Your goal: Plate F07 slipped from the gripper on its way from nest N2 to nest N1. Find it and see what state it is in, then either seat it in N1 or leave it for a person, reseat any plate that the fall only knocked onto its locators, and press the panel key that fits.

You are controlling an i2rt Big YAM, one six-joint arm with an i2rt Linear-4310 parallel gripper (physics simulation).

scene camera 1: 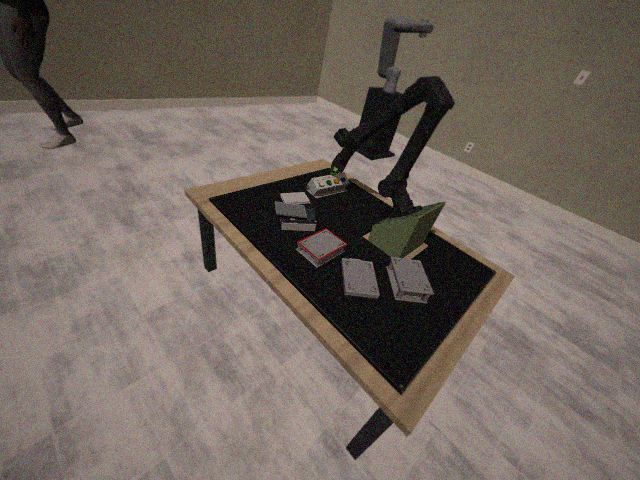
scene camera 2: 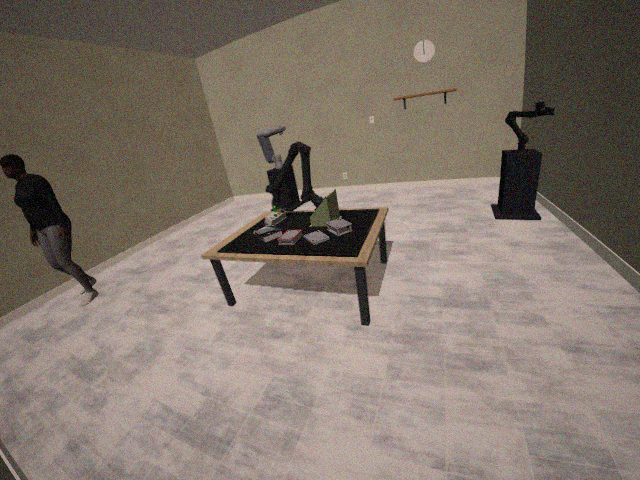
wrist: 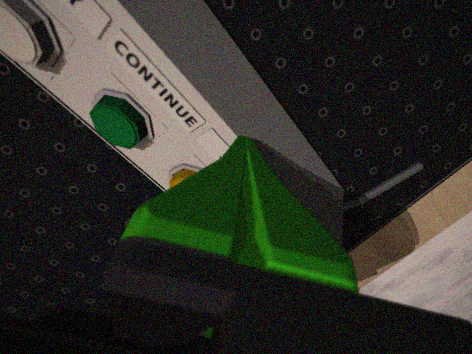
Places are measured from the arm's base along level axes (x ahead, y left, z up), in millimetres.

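Pixels of known places: gripper, fingertip midpoint: (scene camera 1: 331, 174) (scene camera 2: 274, 211) (wrist: 242, 147); arm's base at its link origin: (scene camera 1: 405, 213) (scene camera 2: 321, 204).
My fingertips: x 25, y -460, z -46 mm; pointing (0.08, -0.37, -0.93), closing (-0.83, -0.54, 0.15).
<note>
For each thing: its middle in the pictures, then the offset to it from my fingertips.
- panel at the middle of its body: (wrist: 192, 117) (scene camera 1: 329, 183) (scene camera 2: 275, 216) dz -41, dx +17, dy +15 mm
- green CONTINUE key at the middle of its body: (wrist: 121, 120) dz -19, dx +43, dy +37 mm
- yellow key at the middle of its body: (wrist: 194, 187) dz -19, dx -7, dy +38 mm
- red-edged plate at the middle of its body: (scene camera 1: 321, 246) (scene camera 2: 290, 236) dz -60, dx +349, dy +378 mm
- darker grey plate at the middle of its body: (scene camera 1: 290, 209) (scene camera 2: 264, 230) dz -10, dx +371, dy +176 mm
- small white piece at the middle of its body: (scene camera 1: 295, 198) dz -76, dx +235, dy +25 mm
My gripper (scene camera 1: 334, 169) (scene camera 2: 274, 208) (wrist: 242, 147) is shut and empty, its green fingertips together above the panel (scene camera 1: 326, 192) (scene camera 2: 273, 220) (wrist: 75, 85). In the wrist view the green CONTINUE key (wrist: 116, 122) shows beside the tips, and a yellow key (wrist: 183, 178) is partly hidden behind them. A red-edged plate (scene camera 1: 321, 243) (scene camera 2: 290, 236) lies on a block. One grey plate (scene camera 1: 360, 276) (scene camera 2: 316, 237) lies low on the mat; another plate (scene camera 1: 409, 273) (scene camera 2: 339, 224) tops a raised block. A darker grey plate (scene camera 1: 291, 209) looks tilted over a block at the left. Plate and nest labels are unreadable.
A green wedge-shaped panel (scene camera 1: 403, 229) (scene camera 2: 325, 210) stands near the arm's base. A small white piece (scene camera 1: 294, 197) lies beside the left block. The table has a wooden rim (scene camera 1: 310, 322) (scene camera 2: 289, 259). A person (scene camera 1: 31, 56) (scene camera 2: 43, 217) is at the left, away from the table.
</note>
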